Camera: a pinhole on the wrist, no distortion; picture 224 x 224 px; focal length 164.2 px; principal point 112.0 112.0 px. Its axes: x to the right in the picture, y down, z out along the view. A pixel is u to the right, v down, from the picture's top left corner.
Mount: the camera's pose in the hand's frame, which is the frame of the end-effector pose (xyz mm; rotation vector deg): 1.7 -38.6 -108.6 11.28 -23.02 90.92
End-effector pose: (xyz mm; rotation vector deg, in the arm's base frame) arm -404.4 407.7 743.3 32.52 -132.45 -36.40
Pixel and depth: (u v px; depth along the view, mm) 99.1 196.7 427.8
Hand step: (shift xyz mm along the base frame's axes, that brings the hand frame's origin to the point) 64.7 32.2 -422.5
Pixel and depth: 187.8 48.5 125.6
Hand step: -38.7 -31.4 -25.6
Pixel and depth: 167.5 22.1 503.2
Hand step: -440.6 -32.2 -238.1
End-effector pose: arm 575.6 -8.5 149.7 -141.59 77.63 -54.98
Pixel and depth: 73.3 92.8 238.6
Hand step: 183.7 84.8 5.1
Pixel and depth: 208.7 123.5 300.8
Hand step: 104.9 9.3 -215.8
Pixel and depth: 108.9 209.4 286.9
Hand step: 109.0 228.7 -128.5
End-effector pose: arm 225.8 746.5 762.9 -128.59 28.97 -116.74
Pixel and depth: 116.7 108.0 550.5
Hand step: 438.0 162.2 -36.6
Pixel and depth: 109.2 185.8 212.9
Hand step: 87.5 137.0 -89.0
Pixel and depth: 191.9 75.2 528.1
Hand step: 478.9 -98.2 -21.4
